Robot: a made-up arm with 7 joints. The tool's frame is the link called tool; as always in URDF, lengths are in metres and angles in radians. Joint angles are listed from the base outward. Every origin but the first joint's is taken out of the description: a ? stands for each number. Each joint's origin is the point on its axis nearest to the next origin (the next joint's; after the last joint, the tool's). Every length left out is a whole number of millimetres.
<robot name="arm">
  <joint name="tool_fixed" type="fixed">
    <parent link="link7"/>
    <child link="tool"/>
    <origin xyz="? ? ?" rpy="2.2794 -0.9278 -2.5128"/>
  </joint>
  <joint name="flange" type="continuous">
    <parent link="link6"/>
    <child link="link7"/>
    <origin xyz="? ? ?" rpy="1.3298 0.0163 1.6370"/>
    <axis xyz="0 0 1"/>
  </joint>
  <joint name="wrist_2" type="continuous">
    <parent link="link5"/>
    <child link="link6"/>
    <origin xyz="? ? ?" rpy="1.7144 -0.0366 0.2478"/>
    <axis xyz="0 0 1"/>
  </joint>
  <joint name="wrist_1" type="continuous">
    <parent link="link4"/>
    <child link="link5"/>
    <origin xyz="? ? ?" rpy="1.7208 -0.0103 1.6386"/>
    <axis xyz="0 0 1"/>
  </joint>
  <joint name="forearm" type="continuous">
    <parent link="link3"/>
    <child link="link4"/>
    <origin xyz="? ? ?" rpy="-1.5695 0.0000 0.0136"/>
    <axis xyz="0 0 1"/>
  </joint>
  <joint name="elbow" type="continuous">
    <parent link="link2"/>
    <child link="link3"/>
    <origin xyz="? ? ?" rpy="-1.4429 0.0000 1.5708"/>
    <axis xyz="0 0 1"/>
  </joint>
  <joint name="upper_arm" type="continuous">
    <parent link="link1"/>
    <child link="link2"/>
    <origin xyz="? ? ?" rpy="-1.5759 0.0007 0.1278"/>
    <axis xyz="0 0 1"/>
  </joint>
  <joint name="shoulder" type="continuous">
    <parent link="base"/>
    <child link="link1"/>
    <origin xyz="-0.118 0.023 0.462" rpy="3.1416 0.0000 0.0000"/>
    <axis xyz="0 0 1"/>
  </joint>
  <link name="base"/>
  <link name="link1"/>
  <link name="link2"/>
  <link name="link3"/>
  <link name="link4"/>
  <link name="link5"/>
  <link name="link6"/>
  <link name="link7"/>
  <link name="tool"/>
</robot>
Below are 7 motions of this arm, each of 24 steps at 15 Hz.
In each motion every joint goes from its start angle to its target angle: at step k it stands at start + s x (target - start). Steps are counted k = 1, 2, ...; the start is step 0. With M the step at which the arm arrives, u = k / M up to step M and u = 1 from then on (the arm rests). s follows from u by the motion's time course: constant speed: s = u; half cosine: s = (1 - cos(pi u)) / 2; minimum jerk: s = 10 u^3 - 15 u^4 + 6 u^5.
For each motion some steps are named. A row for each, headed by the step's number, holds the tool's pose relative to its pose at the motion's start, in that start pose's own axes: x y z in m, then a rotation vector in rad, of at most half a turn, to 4 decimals.
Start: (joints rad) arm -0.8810 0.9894 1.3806 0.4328 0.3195 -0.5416 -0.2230
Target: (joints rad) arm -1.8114 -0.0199 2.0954 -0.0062 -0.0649 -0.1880 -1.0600
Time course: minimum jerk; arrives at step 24
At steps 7, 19, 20, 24:
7: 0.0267 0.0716 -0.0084 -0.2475 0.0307 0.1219
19: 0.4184 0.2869 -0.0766 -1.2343 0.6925 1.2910
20: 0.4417 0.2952 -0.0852 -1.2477 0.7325 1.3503
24: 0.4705 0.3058 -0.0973 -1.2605 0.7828 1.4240

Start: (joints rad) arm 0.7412 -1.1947 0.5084 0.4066 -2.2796 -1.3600 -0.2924
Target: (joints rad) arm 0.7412 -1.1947 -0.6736 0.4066 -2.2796 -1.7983 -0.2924
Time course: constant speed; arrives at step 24
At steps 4, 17, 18, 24:
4: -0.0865 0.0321 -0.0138 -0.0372 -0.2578 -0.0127
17: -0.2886 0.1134 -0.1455 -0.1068 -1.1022 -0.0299
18: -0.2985 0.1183 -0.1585 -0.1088 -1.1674 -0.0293
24: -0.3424 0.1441 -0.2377 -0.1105 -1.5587 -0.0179

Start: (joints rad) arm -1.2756 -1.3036 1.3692 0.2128 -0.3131 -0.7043 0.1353
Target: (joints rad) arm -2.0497 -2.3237 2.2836 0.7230 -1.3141 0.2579 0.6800
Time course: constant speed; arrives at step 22
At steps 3, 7, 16, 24:
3: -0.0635 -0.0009 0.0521 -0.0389 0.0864 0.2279
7: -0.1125 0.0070 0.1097 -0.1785 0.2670 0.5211
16: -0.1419 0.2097 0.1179 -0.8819 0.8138 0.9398
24: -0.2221 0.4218 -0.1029 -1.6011 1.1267 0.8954

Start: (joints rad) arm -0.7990 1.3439 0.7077 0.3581 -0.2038 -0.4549 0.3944
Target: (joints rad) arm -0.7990 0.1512 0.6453 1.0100 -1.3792 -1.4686 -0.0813
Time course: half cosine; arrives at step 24
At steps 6, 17, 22, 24:
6: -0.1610 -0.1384 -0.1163 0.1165 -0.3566 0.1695
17: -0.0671 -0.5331 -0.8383 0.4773 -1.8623 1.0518
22: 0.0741 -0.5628 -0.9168 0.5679 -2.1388 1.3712
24: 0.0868 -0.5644 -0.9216 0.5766 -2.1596 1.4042

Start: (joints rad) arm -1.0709 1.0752 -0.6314 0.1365 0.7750 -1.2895 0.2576
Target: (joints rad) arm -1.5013 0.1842 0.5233 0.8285 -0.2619 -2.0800 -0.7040
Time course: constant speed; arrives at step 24
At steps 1, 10, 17, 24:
1: -0.0040 -0.0253 0.0157 0.0590 -0.0712 -0.0263
10: -0.0256 -0.1848 0.0788 0.4644 -0.7907 -0.4469
17: -0.0113 -0.2715 0.1543 0.6826 -1.3357 -0.9389
24: -0.0659 -0.3915 0.2921 0.9636 -1.7519 -1.4553

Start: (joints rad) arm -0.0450 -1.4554 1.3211 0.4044 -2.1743 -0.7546 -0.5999
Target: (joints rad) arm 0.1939 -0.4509 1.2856 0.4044 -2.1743 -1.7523 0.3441
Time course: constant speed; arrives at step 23
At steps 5, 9, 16, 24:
5: -0.0212 0.0058 0.0204 0.3130 -0.2016 -0.2781
9: -0.0464 -0.0152 0.0452 0.5930 -0.3664 -0.4704
16: -0.1303 -0.0980 0.0682 1.1290 -0.6657 -0.7358
24: -0.2579 -0.1968 0.0159 1.6982 -0.9860 -0.9065

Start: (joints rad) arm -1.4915 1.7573 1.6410 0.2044 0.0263 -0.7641 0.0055
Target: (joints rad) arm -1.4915 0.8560 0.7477 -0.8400 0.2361 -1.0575 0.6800
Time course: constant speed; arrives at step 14
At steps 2, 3, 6, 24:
2: 0.1069 0.1005 -0.0536 -0.1144 0.1216 -0.1790
3: 0.1654 0.1363 -0.0895 -0.1632 0.1761 -0.2751
6: 0.3467 0.1769 -0.2160 -0.2728 0.3132 -0.5826
24: 0.6843 -0.1294 -0.4700 -0.2496 0.4783 -1.4462

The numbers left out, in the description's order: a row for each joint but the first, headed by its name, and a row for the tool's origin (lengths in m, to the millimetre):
tool: 0.148 0.391 0.000
flange: -0.238 -0.059 0.000
wrist_2: -0.212 -0.077 0.000
wrist_1: -0.380 -0.024 0.000
forearm: -0.066 0.256 0.000
elbow: -0.004 0.202 0.000
upper_arm: -0.257 -0.218 0.000

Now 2 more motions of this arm.
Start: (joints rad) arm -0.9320 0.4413 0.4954 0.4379 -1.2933 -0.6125 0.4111
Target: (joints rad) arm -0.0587 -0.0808 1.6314 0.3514 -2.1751 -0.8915 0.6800
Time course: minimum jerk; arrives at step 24
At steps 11, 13, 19, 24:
11: 0.2062 -0.3683 0.2192 0.2118 0.5787 0.6822
13: 0.3342 -0.4034 0.2398 0.2272 0.8185 0.8699
19: 0.5414 -0.2897 0.1644 0.1019 1.3721 1.1260
24: 0.5556 -0.2520 0.1346 0.0561 1.4647 1.1421

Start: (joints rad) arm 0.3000 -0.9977 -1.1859 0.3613 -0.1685 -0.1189 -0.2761
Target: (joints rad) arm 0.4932 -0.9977 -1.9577 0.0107 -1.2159 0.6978 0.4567
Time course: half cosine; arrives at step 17
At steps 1, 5, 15, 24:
1: 0.0022 -0.0069 0.0064 0.0133 0.0135 0.0025
5: 0.0717 -0.1867 0.1187 0.3123 0.3059 0.0584
15: 0.3261 -0.9713 -0.2320 1.4112 1.1897 0.5024
24: 0.3252 -0.9895 -0.2691 1.4483 1.2118 0.5351

